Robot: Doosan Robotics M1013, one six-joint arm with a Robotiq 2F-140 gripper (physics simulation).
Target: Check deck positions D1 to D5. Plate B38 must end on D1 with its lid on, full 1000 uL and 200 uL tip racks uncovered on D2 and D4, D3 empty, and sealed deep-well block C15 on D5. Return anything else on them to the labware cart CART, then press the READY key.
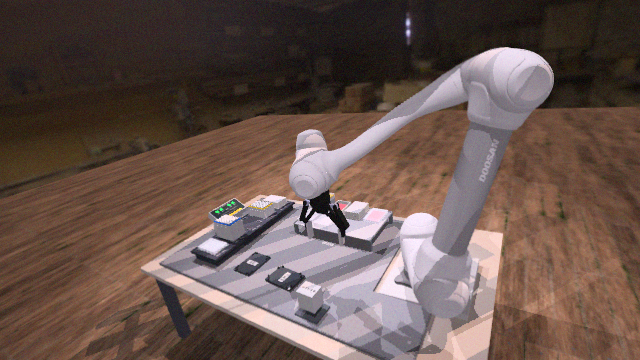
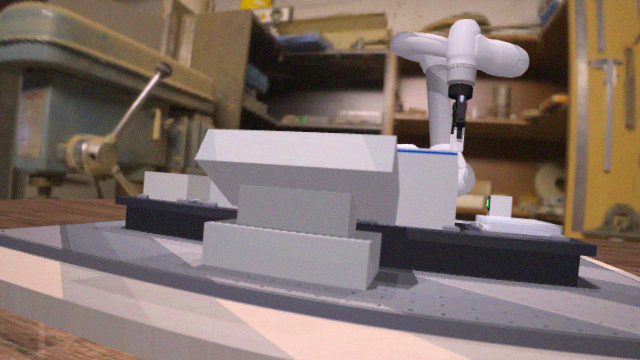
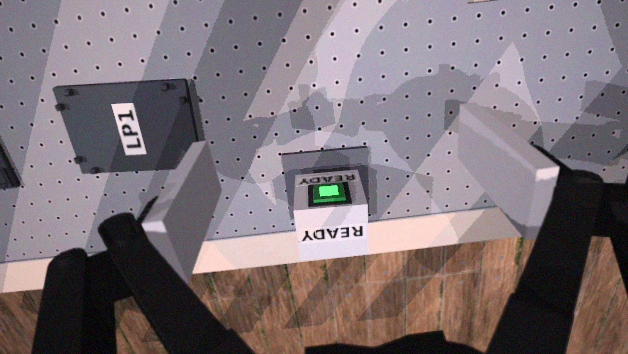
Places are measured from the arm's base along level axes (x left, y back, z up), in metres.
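Pixels of known places: gripper, fingertip midpoint: [image 1: 326, 240] [image 3: 335, 149].
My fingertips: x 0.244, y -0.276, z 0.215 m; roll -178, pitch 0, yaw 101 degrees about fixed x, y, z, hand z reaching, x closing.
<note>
For each thing: its top centre in the pictures, then the offset to it from my fingertips. "pt": a spot on its surface instead.
- cart, surface spot: [image 1: 332, 238] pt dx -0.276, dy -0.230, dz -0.223 m
- READY box, top centre: [image 3: 332, 233] [image 2: 500, 195] [image 1: 308, 288] dx +0.140, dy +0.016, dz -0.119 m
- lit green key, top centre: [image 3: 329, 195] dx +0.105, dy +0.011, dz -0.134 m
- flat pale plate, top centre: [image 2: 513, 219] [image 1: 212, 244] dx +0.154, dy -0.656, dz -0.157 m
- blue-edged tip rack, top centre: [image 2: 424, 152] [image 1: 227, 219] dx +0.032, dy -0.677, dz -0.076 m
- yellow-edged tip rack, top centre: [image 1: 260, 204] dx -0.212, dy -0.718, dz -0.109 m
- pale block, top centre: [image 2: 190, 174] [image 1: 274, 198] dx -0.335, dy -0.739, dz -0.132 m
- pale box, top centre: [image 1: 356, 206] dx -0.465, dy -0.202, dz -0.121 m
- pink-topped plate, top centre: [image 1: 375, 214] dx -0.482, dy -0.095, dz -0.147 m
- red-topped item, top centre: [image 1: 339, 205] dx -0.449, dy -0.308, dz -0.132 m
- tilted display, surface spot: [image 2: 300, 150] pt dx -0.046, dy -0.886, dz -0.101 m
- Dark pad LP1, top centre: [image 3: 125, 133] [image 1: 284, 275] dx +0.075, dy -0.209, dz -0.203 m
- dark pad, surface spot: [image 1: 245, 269] pt dx +0.140, dy -0.410, dz -0.215 m
My gripper [image 1: 326, 234] [image 2: 456, 141] [image 3: 335, 149] is open and empty, above the table in front of the cart [image 1: 332, 238]. The READY box [image 1: 310, 297] [image 2: 501, 205] has a lit green key [image 3: 328, 191] and stands at the table edge. On the dark deck rail [image 1: 250, 233] [image 2: 480, 260] are a flat pale plate [image 1: 212, 246] [image 2: 517, 225] at the near end, a blue-edged tip rack [image 1: 229, 228] [image 2: 426, 190], a yellow-edged tip rack [image 1: 260, 208] and a pale block [image 1: 275, 200] [image 2: 165, 185] at the far end. A gap shows between the racks. Position labels and item codes are unreadable.
The cart bears a pale box [image 1: 356, 210], a pink-topped plate [image 1: 375, 215] and a red-topped item [image 1: 343, 205]. A tilted display [image 1: 226, 209] [image 2: 300, 150] with green marks stands behind the rail. Dark pad LP1 [image 1: 295, 281] [image 3: 90, 125] and another dark pad [image 1: 245, 269] lie in front.
</note>
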